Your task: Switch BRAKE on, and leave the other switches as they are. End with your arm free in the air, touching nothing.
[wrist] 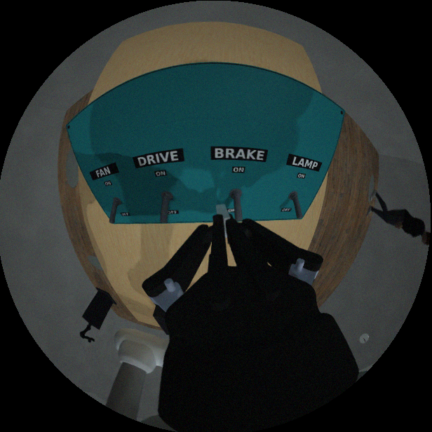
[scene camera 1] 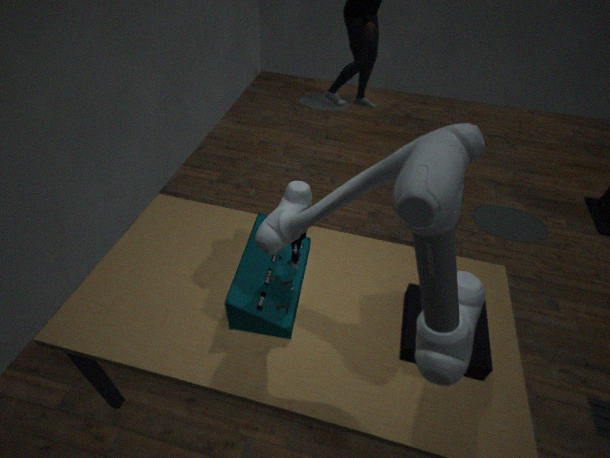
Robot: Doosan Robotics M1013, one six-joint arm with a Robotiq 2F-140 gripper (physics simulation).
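Places are measured from the arm's base along level axes (x ahead, y left, z up), in centimetres.
Pixels of known places: gripper, fingertip midpoint: (scene camera 1: 295, 267).
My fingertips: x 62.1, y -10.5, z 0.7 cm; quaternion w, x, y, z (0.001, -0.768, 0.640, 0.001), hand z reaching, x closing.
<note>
Behind a point stands the place of what it marks.
The teal switch panel (scene camera 1: 245, 280) {x 77.9, y 6.6, z 7.4 cm} (wrist: 200, 105) stands on the table. In the wrist view the BRAKE label (wrist: 239, 154) is above the BRAKE switch (wrist: 237, 202), whose lever points down toward OFF. The DRIVE switch (wrist: 165, 206), the FAN switch (wrist: 115, 209) and the LAMP switch (wrist: 296, 204) also have their levers down toward OFF. My gripper (scene camera 1: 295, 265) {x 62.1, y -10.5, z 0.7 cm} (wrist: 220, 211) is shut and empty. Its tips are close beside the BRAKE lever, on the DRIVE side; whether they touch the lever or panel I cannot tell. The gripper partly hides the BRAKE switch's OFF label.
The wooden table (scene camera 1: 165, 350) {x 100.8, y 34.0, z -9.2 cm} (wrist: 210, 40) carries the panel and the arm's black base (scene camera 1: 410, 320) {x 12.5, y 2.3, z -0.1 cm}. A person (scene camera 1: 364, 50) (wrist: 400, 220) stands on the floor beyond the table. The arm reaches over the table to the panel's far end in the scene view.
</note>
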